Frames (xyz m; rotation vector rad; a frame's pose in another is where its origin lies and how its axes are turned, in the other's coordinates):
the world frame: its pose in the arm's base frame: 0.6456 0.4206 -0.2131 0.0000 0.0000 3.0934
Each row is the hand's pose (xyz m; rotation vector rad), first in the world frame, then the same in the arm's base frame.
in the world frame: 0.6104 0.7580 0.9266 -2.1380 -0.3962 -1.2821
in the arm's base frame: -0.0006 -0.3071 0.7135 0.3157 -1.9673 0.7090
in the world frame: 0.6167 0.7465 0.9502 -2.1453 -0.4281 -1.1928
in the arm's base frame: -0.0063 -0.2953 0.7371 0.3521 -2.0164 0.7584
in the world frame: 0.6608 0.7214 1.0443 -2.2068 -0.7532 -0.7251
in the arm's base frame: -0.0492 -0.2681 0.8312 0.7193 -2.2861 0.8974
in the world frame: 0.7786 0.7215 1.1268 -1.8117 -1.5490 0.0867
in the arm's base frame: -0.1669 -0.2626 0.9137 -1.8134 2.2275 -1.1442
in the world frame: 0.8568 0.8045 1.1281 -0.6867 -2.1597 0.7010
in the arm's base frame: -0.2490 -0.3417 0.9150 -2.2621 0.7798 -1.0316
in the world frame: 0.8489 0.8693 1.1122 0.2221 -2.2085 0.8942
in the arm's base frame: -0.2442 -0.4068 0.8991 -2.2418 -0.1710 -0.9737
